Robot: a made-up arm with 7 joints.
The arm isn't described. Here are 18 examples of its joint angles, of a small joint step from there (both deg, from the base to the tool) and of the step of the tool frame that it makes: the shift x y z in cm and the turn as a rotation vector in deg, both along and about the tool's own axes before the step.
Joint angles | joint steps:
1: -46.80 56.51 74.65 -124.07 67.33 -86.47 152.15 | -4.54 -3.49 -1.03 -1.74 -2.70 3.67 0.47
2: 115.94 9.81 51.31 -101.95 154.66 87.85 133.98 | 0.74 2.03 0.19 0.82 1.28 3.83 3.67
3: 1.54 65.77 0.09 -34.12 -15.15 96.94 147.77 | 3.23 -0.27 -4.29 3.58 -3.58 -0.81 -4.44
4: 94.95 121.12 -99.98 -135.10 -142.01 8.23 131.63 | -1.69 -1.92 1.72 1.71 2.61 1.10 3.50
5: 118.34 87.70 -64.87 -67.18 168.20 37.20 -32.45 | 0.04 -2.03 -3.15 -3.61 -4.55 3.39 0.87
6: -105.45 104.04 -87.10 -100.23 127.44 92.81 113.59 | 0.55 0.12 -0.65 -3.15 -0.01 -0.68 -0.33
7: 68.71 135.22 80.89 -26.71 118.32 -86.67 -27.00 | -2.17 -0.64 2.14 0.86 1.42 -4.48 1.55
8: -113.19 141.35 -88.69 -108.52 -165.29 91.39 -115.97 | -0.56 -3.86 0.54 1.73 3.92 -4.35 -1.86
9: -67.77 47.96 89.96 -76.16 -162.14 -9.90 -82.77 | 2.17 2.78 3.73 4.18 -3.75 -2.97 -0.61
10: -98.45 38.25 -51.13 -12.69 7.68 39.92 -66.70 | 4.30 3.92 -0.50 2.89 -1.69 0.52 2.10
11: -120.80 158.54 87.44 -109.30 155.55 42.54 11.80 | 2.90 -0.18 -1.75 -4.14 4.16 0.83 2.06
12: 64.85 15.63 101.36 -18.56 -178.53 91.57 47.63 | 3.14 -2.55 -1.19 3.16 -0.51 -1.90 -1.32
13: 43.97 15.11 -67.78 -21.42 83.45 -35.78 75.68 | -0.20 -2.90 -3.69 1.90 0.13 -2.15 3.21
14: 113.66 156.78 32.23 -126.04 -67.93 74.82 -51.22 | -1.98 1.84 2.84 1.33 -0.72 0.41 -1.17
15: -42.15 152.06 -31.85 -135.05 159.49 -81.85 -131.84 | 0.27 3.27 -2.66 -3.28 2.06 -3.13 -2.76
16: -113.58 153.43 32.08 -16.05 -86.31 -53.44 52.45 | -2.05 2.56 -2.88 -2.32 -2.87 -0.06 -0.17
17: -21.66 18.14 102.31 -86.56 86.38 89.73 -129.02 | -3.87 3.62 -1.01 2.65 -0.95 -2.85 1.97
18: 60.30 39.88 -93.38 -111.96 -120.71 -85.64 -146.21 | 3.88 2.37 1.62 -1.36 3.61 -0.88 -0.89
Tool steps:
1: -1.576 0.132 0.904 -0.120 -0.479 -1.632
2: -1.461 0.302 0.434 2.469 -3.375 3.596
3: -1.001 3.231 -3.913 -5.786 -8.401 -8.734
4: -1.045 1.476 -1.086 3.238 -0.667 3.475
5: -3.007 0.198 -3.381 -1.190 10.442 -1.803
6: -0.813 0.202 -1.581 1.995 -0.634 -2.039
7: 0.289 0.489 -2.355 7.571 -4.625 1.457
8: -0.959 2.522 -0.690 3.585 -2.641 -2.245
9: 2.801 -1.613 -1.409 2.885 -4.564 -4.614
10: -3.018 -6.604 -4.146 -7.343 5.744 -0.620
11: -2.011 2.512 -2.379 -3.131 6.471 8.161
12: -3.775 -2.153 3.739 -3.399 -6.489 -4.536
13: -2.740 0.861 0.517 -0.790 2.619 1.432
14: -1.217 -0.469 -3.077 0.648 5.475 -3.115
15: -0.244 0.499 1.720 -1.572 2.017 -5.732
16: 0.075 2.493 2.494 0.165 3.438 -5.193
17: -0.458 1.892 -4.099 3.308 -1.835 1.872
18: -1.846 0.068 -1.455 -5.795 3.634 1.116
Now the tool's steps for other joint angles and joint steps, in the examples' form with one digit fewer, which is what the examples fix.
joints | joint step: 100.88 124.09 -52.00 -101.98 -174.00 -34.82 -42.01 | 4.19 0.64 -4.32 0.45 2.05 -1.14 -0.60
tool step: -2.36 3.63 -0.13 7.83 3.71 -3.35
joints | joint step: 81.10 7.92 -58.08 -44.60 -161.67 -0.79 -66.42 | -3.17 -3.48 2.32 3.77 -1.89 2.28 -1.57
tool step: -0.93 -3.15 -1.80 -3.74 0.23 -2.78
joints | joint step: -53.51 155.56 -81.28 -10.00 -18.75 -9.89 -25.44 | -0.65 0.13 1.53 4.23 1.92 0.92 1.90
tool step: -1.40 -1.97 0.76 -2.88 4.29 6.04
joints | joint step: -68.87 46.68 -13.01 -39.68 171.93 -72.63 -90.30 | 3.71 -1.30 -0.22 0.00 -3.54 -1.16 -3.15
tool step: -3.34 2.18 -2.21 3.68 -2.47 -7.27
